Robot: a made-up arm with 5 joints.
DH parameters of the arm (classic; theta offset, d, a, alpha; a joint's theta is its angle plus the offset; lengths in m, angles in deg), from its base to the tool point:
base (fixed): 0 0.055 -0.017 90
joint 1: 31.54 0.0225 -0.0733 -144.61
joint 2: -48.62 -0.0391 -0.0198 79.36
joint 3: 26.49 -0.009 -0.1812 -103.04
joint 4: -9.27 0.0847 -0.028 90
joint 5: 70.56 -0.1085 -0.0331 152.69
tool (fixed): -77.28 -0.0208 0 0
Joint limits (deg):
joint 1: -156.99..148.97
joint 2: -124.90..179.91
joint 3: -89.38..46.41
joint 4: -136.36..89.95
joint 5: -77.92..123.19
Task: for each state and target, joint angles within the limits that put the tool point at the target. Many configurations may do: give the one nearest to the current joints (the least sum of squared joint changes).
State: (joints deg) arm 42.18 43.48 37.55 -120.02 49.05
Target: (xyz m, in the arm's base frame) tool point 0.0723 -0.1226 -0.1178
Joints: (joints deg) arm 69.77 35.96 46.41 -122.62 51.56
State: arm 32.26 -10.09 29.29 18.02 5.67
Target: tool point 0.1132 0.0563 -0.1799
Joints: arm 15.25 -14.44 -11.69 0.94 11.22
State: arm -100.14 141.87 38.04 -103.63 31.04
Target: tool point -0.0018 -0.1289 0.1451
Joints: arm -80.48 149.56 7.91 -108.89 24.76
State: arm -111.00 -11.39 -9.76 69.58 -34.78
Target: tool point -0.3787 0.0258 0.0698
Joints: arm -91.68 -16.60 6.05 65.16 -34.92
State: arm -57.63 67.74 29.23 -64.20 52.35
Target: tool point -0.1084 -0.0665 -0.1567
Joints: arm -6.71 34.19 24.83 -47.33 45.24
